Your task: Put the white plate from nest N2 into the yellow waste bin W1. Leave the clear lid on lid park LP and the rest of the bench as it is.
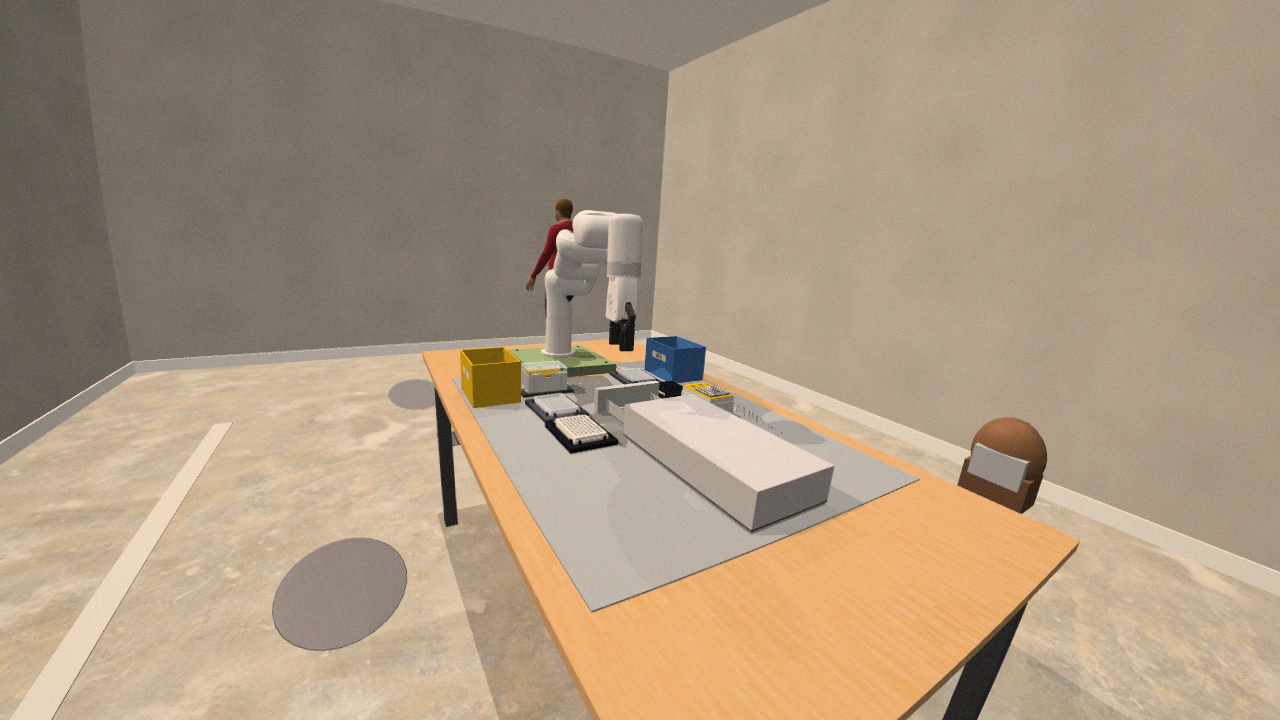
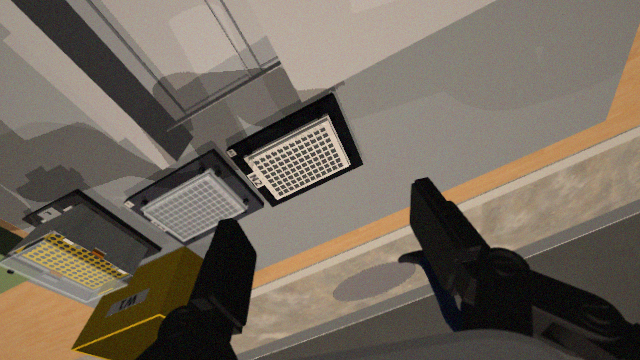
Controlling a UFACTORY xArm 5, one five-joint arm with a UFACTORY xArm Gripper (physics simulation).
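Frame: origin at the arm's base, x ahead, y left, z up, level; millimetres.
Where they show: gripper, between the fingertips: [image 1: 620,347] [image 2: 326,219]; arm's base, origin of its link: [image 1: 558,353].
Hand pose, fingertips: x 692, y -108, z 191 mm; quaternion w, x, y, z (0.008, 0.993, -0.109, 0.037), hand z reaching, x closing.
Things, the pixels of their top centre, and the offset from my fingertips. "spot": a spot on its surface instead.
- white plate, centre of its top: [image 2: 300,164] [image 1: 580,425] dx -36, dy -78, dz -195 mm
- black nest N2, centre of its top: [image 2: 299,162] [image 1: 580,427] dx -36, dy -78, dz -199 mm
- yellow waste bin W1, centre of its top: [image 2: 150,345] [image 1: 489,355] dx -393, dy -213, dz -101 mm
- clear box with a yellow rack, centre of its top: [image 2: 67,276] [image 1: 544,365] dx -390, dy -50, dz -144 mm
- upright grey panel, a spot on its surface: [image 1: 624,394] spot: dx -143, dy +97, dz -172 mm
- blue bin, centre of its top: [image 1: 675,342] dx -397, dy +433, dz -101 mm
The white plate [image 1: 582,428] [image 2: 300,159], with a grid of dark wells, sits in the black nest N2 [image 1: 572,444] [image 2: 350,138]. The yellow waste bin W1 [image 1: 491,379] [image 2: 150,280] stands at the table's left side, with its open top up. A clear, grid-patterned piece [image 1: 558,405] [image 2: 196,206] lies on the dark holder beside N2; I cannot read that holder's label or tell whether it is the lid on LP. My gripper [image 1: 621,345] [image 2: 326,219] is open and empty, raised above the bench near the arm's base and away from N2.
A clear box with a yellow rack [image 1: 544,377] [image 2: 75,261] stands beside W1. A long pale block [image 1: 716,443] lies right of N2, with an upright grey panel [image 1: 624,394] near its far end. A blue bin [image 1: 673,360] stands at the back right. A person [image 1: 553,241] is behind the arm.
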